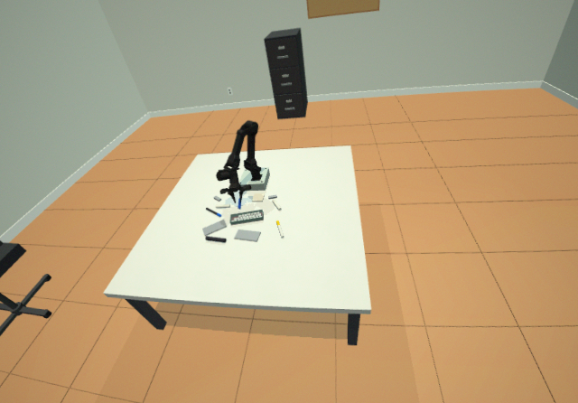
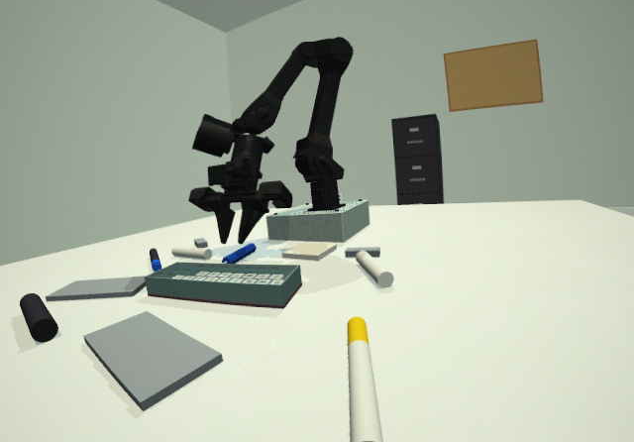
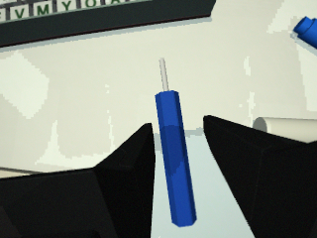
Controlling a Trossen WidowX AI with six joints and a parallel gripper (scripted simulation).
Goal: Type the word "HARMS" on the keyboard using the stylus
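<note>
The blue stylus lies 20 mm below my gripper tip, 10 mm to the left of it and 10 mm ahead of it. From my gripper tip the other things lie so: cream pad 100 mm to the left, 80 mm behind, 30 mm below; then thin grey tip 40 mm ahead, 20 mm to the left, 20 mm below; then blue-capped pen 130 mm to the right, 80 mm ahead, 20 mm below.
</note>
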